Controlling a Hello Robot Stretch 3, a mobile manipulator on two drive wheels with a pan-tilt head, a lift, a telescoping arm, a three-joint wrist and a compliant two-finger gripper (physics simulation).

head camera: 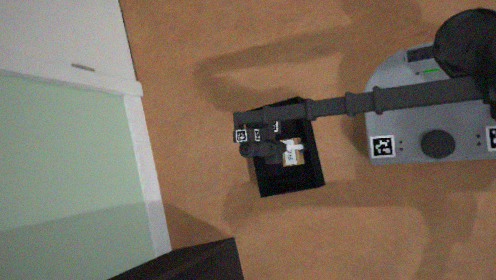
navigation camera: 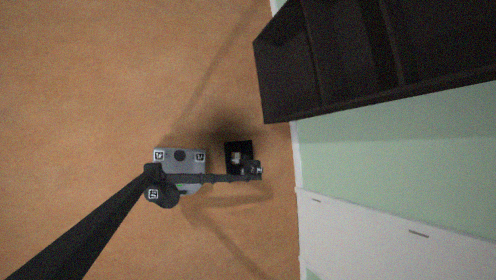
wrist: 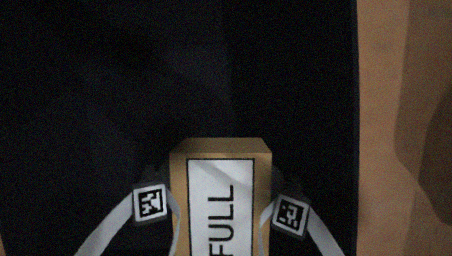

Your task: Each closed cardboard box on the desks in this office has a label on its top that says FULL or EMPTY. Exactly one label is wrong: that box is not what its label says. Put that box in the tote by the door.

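Places are measured from the robot's base along level axes (x back, y right, z up), in centimetres.
Pixels of known places: gripper, fingertip midpoint: (navigation camera: 235, 159); robot's base, origin of the base link: (head camera: 435, 143) (navigation camera: 179, 154).
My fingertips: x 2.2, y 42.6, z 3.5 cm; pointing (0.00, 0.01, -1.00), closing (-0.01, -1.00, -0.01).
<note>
For each thing: its middle in the pictures, then the offset to it from my fingertips.
- brown cardboard box, body centre: (head camera: 292, 152) (navigation camera: 236, 157) dy -0.1, dx -1.5, dz +1.9 cm
- black tote, body centre: (head camera: 283, 147) (navigation camera: 239, 160) dy +2.8, dx +0.2, dz +1.5 cm
A brown cardboard box (head camera: 301, 159) (navigation camera: 235, 155) (wrist: 220, 148) with a white label is between the fingers of my gripper (head camera: 296, 148) (navigation camera: 236, 159) (wrist: 222, 177). The label reads FULL in the wrist view. The gripper is shut on the box, with one finger against each side. The box is upright and lies inside the outline of the black tote (head camera: 281, 184) (navigation camera: 240, 145) (wrist: 75, 75) from above. Whether it touches the tote's bottom is too dark to tell. The arm and wrist cover part of the tote in the head view.
My grey base (head camera: 415, 125) (navigation camera: 182, 167) stands beside the tote, with the arm (head camera: 330, 106) (navigation camera: 215, 178) reaching over it. A dark shelf unit (head camera: 200, 257) (navigation camera: 285, 75) and a green wall (head camera: 65, 165) (navigation camera: 400, 145) with a white door (head camera: 55, 30) (navigation camera: 360, 225) are beyond the tote.
</note>
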